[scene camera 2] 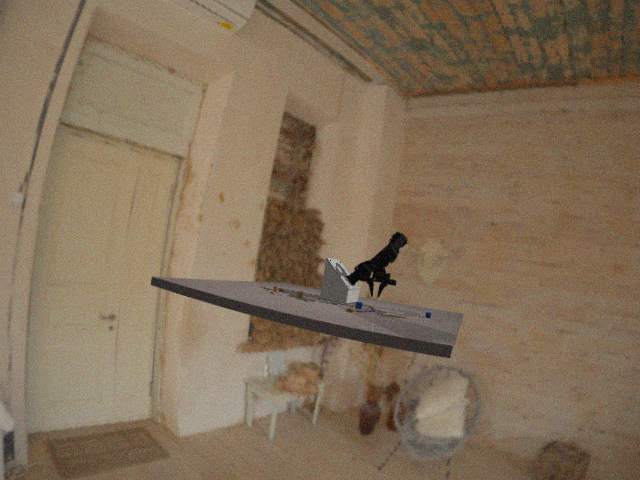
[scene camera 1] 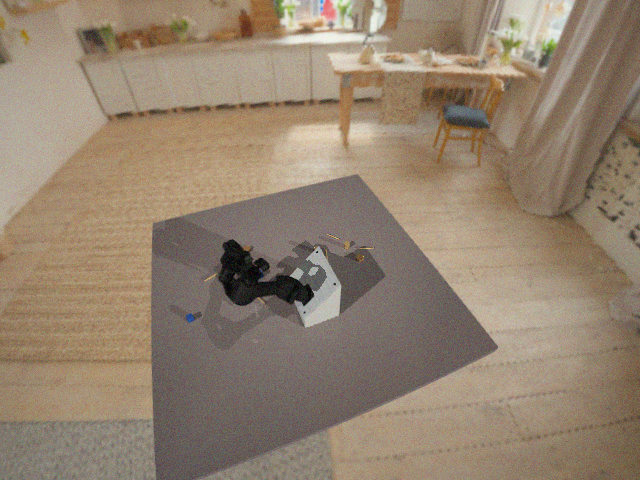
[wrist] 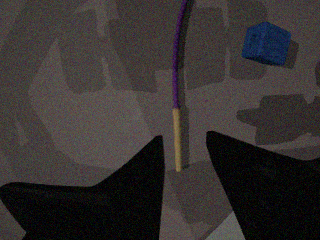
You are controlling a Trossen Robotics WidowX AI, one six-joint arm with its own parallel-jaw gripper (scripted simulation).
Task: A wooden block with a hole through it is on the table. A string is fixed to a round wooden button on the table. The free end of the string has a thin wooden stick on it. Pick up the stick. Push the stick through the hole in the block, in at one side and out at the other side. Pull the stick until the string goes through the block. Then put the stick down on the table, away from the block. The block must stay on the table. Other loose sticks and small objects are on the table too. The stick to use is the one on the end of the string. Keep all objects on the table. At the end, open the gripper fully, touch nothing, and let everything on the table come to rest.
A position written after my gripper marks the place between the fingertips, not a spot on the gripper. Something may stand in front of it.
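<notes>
The wrist view shows my gripper [wrist: 184, 140], and there's a blue cube [wrist: 265, 43] in it too.
</notes>
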